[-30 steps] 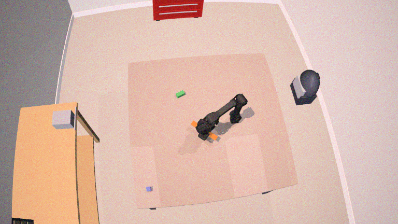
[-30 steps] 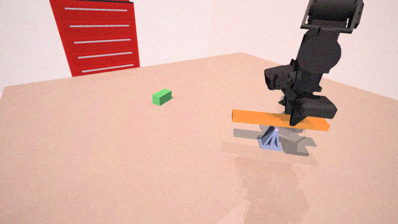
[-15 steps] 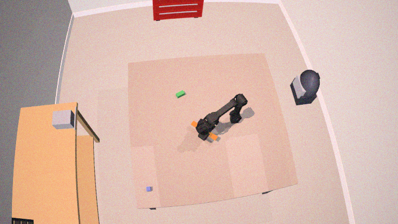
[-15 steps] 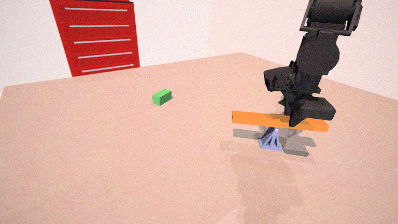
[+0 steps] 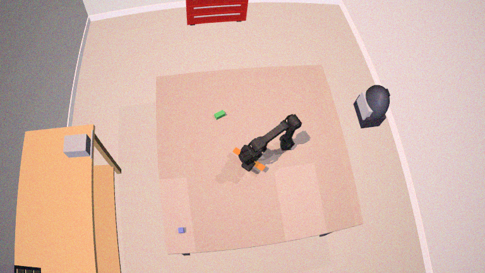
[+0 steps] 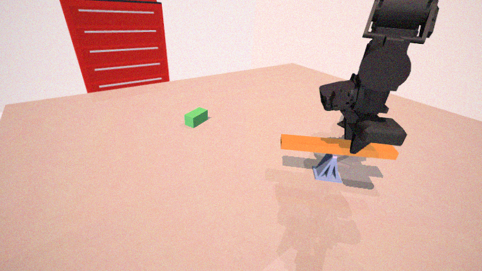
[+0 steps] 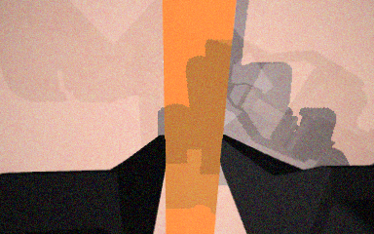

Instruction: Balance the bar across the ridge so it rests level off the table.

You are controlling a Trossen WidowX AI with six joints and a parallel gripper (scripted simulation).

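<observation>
Right now the orange bar is 2 cm ahead of my gripper tip and 2 cm to the right of it. Also, from my gripper tip: small purple cube 49 cm ahead, 39 cm to the left, 6 cm below; then green block 16 cm ahead, 38 cm to the right, 6 cm below; then ridge 2 cm ahead, 2 cm to the right, 5 cm below.
</observation>
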